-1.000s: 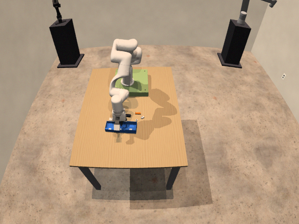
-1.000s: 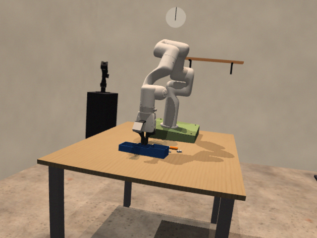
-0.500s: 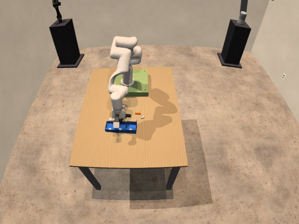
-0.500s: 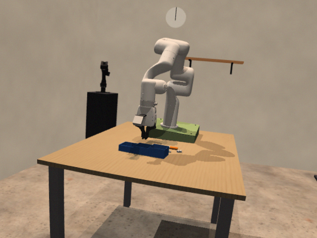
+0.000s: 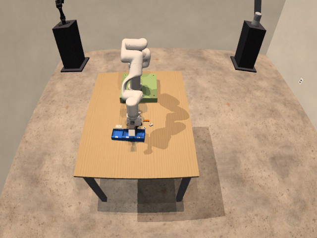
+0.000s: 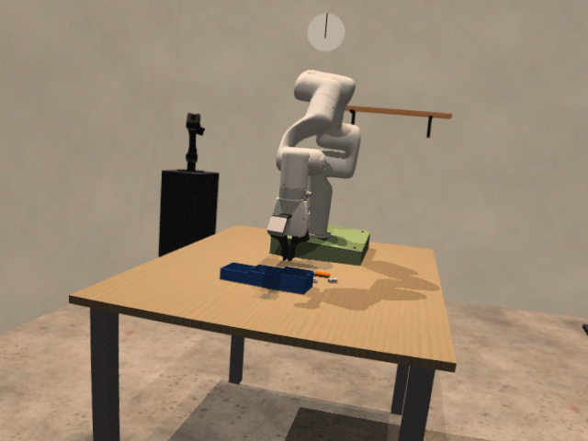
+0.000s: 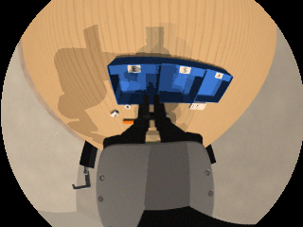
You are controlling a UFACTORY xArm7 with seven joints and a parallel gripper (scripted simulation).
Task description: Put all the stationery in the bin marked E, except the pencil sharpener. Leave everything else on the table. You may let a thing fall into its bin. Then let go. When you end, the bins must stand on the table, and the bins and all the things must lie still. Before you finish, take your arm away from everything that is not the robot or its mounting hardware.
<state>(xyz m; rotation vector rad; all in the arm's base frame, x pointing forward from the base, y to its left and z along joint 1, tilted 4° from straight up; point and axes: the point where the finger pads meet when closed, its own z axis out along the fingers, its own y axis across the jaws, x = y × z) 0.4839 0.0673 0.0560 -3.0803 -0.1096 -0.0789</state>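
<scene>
Right now the black item is 120 mm behind my hand, 30 mm to the right of it and 90 mm below it. The rest, counted from my hand: orange stick (150 mm behind, 60 mm to the left, 90 mm below); then blue bin tray (10 mm ahead, 60 mm to the right, 70 mm below); then white flat piece (80 mm behind, 150 mm to the right, 90 mm below).
</scene>
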